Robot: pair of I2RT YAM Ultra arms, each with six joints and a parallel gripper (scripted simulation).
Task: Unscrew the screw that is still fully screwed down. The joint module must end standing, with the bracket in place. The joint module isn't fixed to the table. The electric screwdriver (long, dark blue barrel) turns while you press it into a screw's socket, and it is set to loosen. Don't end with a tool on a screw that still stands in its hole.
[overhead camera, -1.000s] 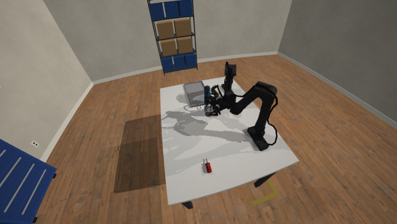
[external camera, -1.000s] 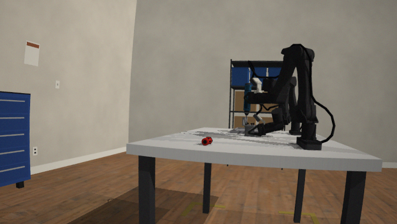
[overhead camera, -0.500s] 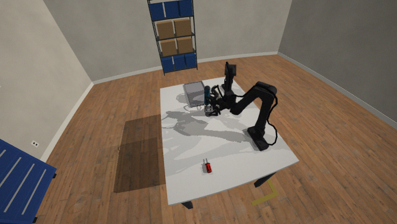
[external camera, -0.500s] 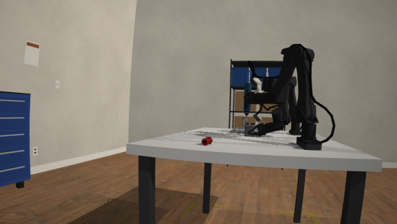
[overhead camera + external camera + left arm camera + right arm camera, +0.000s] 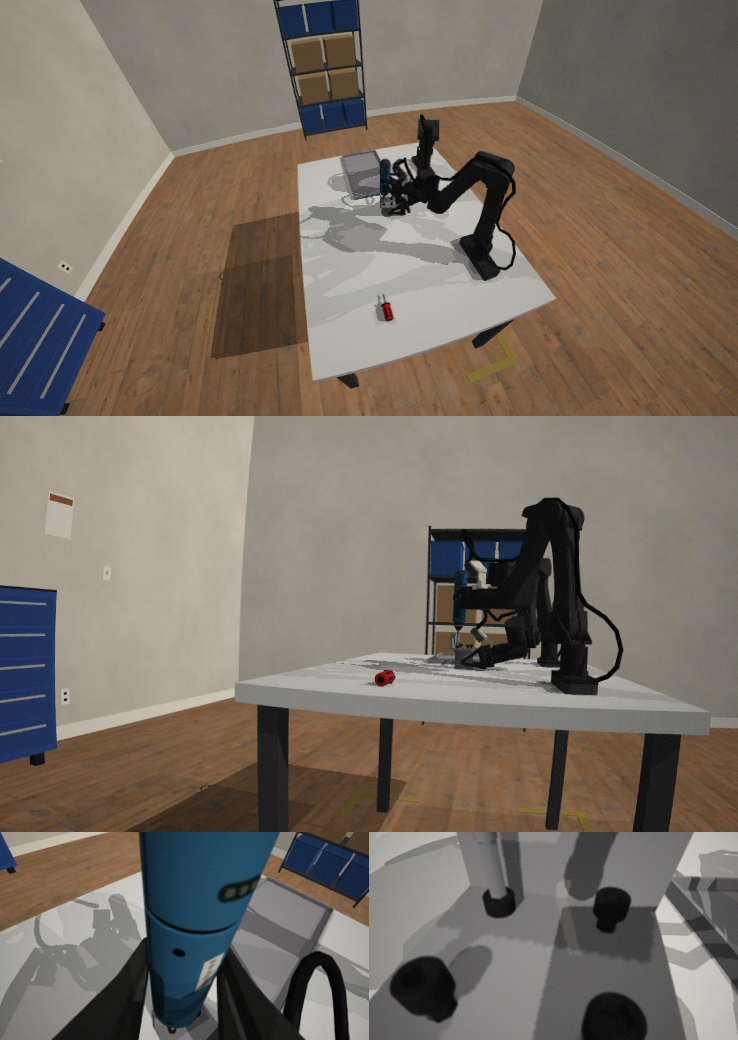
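Now: right hand 1 cm below the joint module. Round my right hand: bit 7 cm above, 2 cm ahead, 1 cm to the left; flat grey tray 34 cm to the right, 4 cm ahead, 2 cm below; grey bracket 5 cm above.
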